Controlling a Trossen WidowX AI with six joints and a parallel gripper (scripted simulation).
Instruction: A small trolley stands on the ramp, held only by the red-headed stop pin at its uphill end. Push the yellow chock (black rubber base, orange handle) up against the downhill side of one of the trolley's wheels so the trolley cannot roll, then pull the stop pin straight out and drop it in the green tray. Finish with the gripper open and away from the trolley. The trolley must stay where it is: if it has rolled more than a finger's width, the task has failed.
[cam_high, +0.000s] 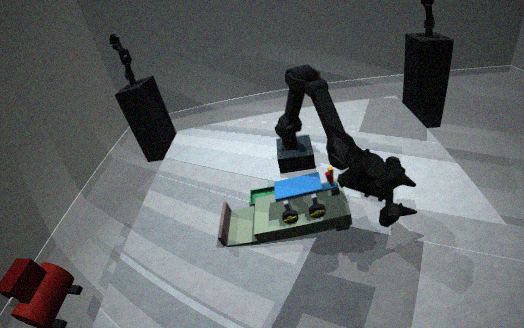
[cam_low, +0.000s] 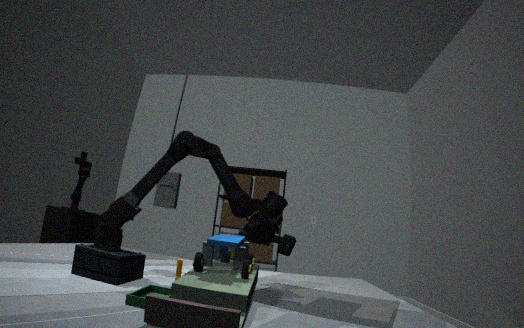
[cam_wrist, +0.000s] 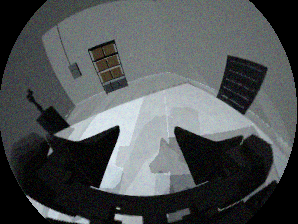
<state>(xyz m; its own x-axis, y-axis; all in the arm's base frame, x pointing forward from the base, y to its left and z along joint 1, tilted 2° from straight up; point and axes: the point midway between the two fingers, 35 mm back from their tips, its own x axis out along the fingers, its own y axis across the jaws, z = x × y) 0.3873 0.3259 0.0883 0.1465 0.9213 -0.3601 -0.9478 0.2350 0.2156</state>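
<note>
Right now the chock is 22 cm behind my gripper tip, 21 cm to the right of it and 11 cm below it. Also, from my gripper tip: stop pin 23 cm to the right, 10 cm behind; then trolley 32 cm to the right, 7 cm behind, 2 cm below; then pale green ramp 32 cm to the right, 8 cm below, 7 cm behind.
</note>
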